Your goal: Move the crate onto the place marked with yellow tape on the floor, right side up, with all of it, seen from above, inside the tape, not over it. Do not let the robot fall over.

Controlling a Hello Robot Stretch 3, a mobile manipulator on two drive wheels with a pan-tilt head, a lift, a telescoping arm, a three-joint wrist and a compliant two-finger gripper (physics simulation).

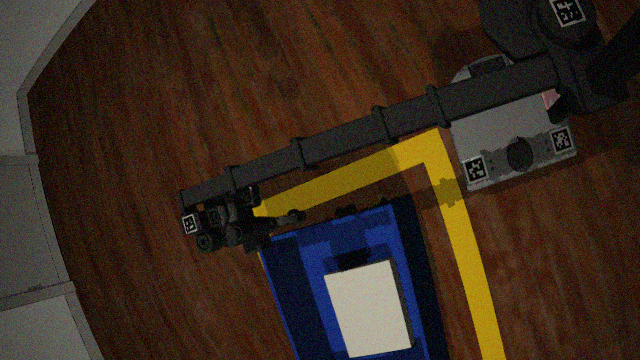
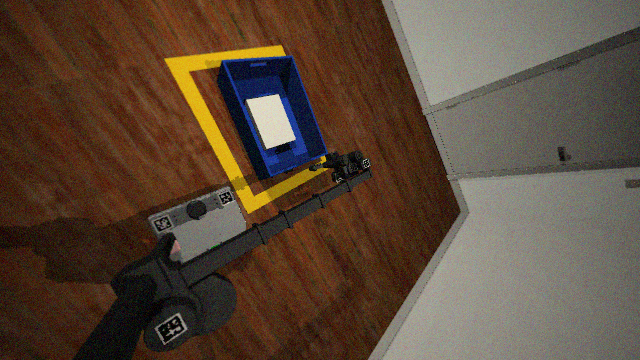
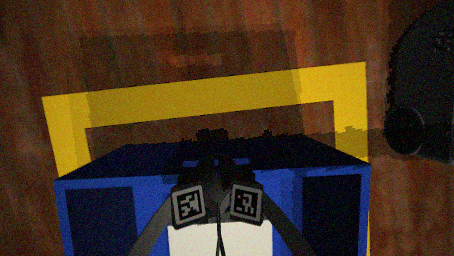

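Pixels of known places: gripper, fingertip midpoint: [image 1: 298, 216] [image 2: 312, 167]; robot's base at its link origin: [image 1: 518, 155] [image 2: 195, 208].
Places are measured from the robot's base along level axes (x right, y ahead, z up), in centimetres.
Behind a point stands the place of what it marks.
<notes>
The blue crate [image 1: 320, 295] {x 72.0, y 23.8, z 1.8 cm} [image 2: 300, 110] {x 74.4, y 32.7, z 11.4 cm} [image 3: 150, 190] stands right side up, with a white block [image 1: 370, 310] {x 54.7, y 30.8, z 7.2 cm} [image 2: 271, 121] {x 54.7, y 31.4, z 7.2 cm} [image 3: 195, 242] inside. Yellow tape [image 1: 475, 260] {x 21.2, y 25.5, z 0.1 cm} [image 2: 205, 120] {x 21.8, y 41.8, z 0.1 cm} [image 3: 200, 100] surrounds it on the floor. Floor shows between the crate's arm-side end and the tape. The crate hides part of the tape along its side away from the base; its exact margin there and at the far end cannot be told. My gripper [image 1: 298, 215] {x 55.3, y -2.1, z 31.3 cm} [image 2: 314, 167] {x 55.3, y -2.1, z 31.3 cm} [image 3: 216, 171] {x 55.3, y -2.1, z 31.3 cm} is shut and empty, low at the crate's arm-side end; whether it touches the wall is hidden.
My grey base [image 1: 495, 120] {x 3.7, y -10.1, z 16.0 cm} [image 2: 215, 230] {x 3.1, y -12.3, z 16.0 cm} [image 3: 420, 85] stands just outside one tape corner. The extended arm [image 1: 340, 142] {x 26.4, y -9.9, z 67.1 cm} [image 2: 302, 210] {x 25.3, y -10.0, z 67.1 cm} runs along the tape's near end. A pale room wall [image 1: 30, 60] {x 219.7, y -136.1, z 13.3 cm} [image 2: 540, 250] {x 208.5, y -137.9, z 74.0 cm} stands beyond the gripper.
</notes>
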